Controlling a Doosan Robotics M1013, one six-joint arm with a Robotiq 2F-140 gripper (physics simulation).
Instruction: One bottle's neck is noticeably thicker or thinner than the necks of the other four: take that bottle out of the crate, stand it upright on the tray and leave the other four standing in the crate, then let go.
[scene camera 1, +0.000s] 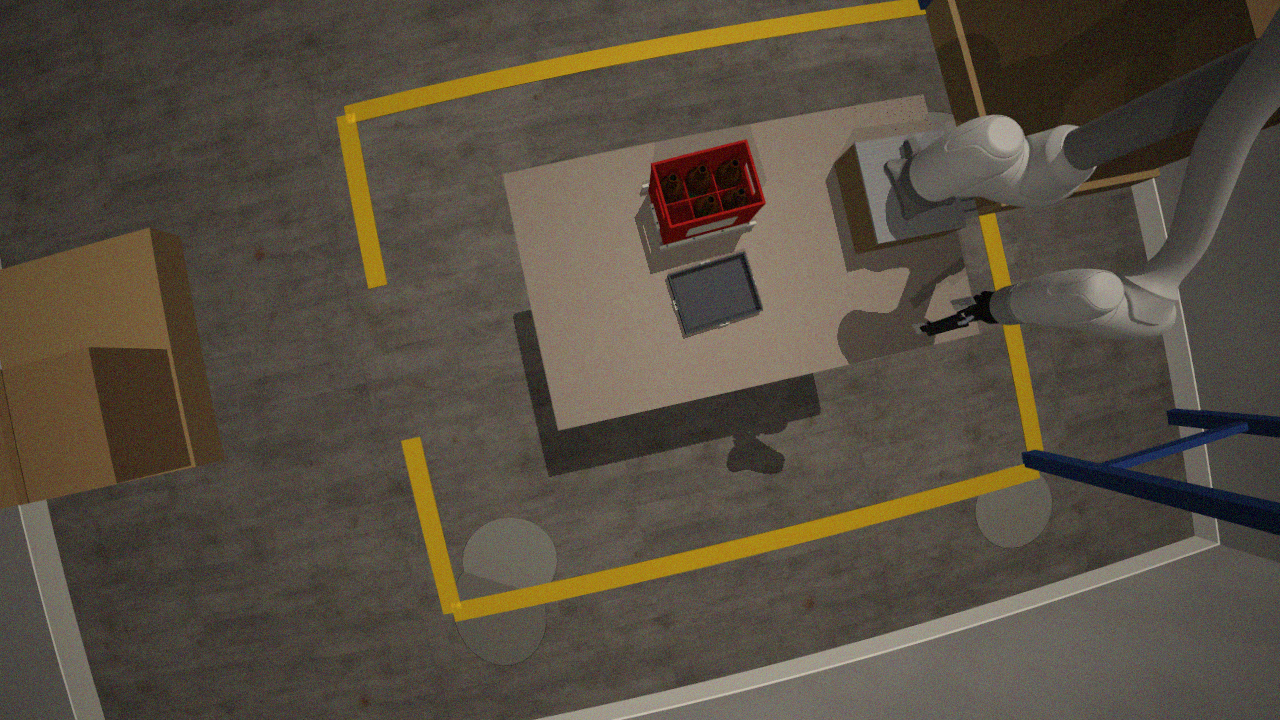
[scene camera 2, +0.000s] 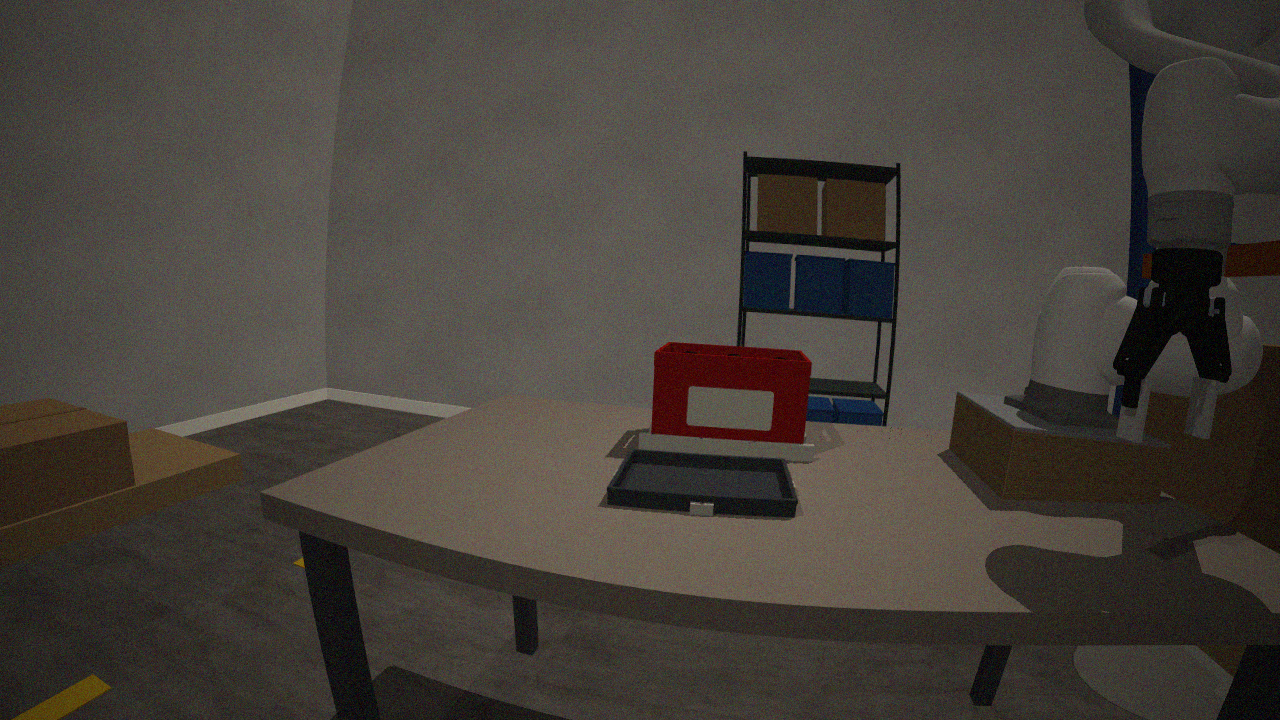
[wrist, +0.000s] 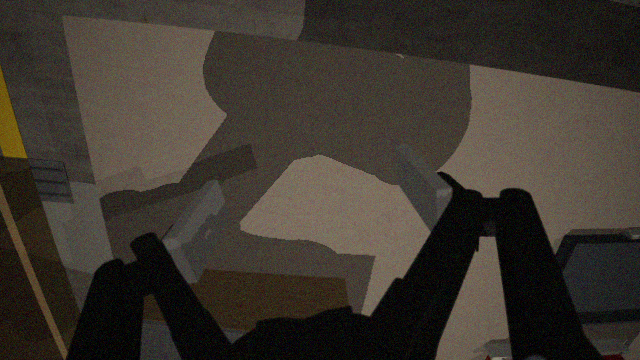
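Note:
Scene camera 1 shows the gripper (scene camera 1: 934, 316). The gripper (scene camera 2: 1164, 437) appears together with a pale rail (scene camera 2: 790, 451). The wrist view shows the gripper (wrist: 308, 181).

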